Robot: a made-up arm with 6 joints. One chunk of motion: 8 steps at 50 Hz.
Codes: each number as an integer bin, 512 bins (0 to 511) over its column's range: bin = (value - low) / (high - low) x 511, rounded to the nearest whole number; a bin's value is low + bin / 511 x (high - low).
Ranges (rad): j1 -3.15..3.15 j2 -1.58..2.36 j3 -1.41..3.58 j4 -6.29..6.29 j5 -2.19..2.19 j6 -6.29..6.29
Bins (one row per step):
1: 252 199 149 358 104 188
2: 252 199 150 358 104 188
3: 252 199 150 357 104 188
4: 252 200 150 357 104 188
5: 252 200 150 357 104 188
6: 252 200 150 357 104 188
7: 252 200 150 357 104 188
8: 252 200 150 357 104 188
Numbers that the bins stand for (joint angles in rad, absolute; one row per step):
1: -0.0432 -0.0456 0.0450 2.5234 -1.2986 -1.6617
2: -0.0432 -0.0456 0.0548 2.5234 -1.2986 -1.6617
3: -0.0432 -0.0456 0.0548 2.4988 -1.2986 -1.6617
4: -0.0432 -0.0379 0.0548 2.4988 -1.2986 -1.6617
5: -0.0432 -0.0379 0.0548 2.4988 -1.2986 -1.6617
6: -0.0432 -0.0379 0.0548 2.4988 -1.2986 -1.6617
7: -0.0432 -0.0379 0.0548 2.4988 -1.2986 -1.6617
8: -0.0432 -0.0379 0.0548 2.4988 -1.2986 -1.6617

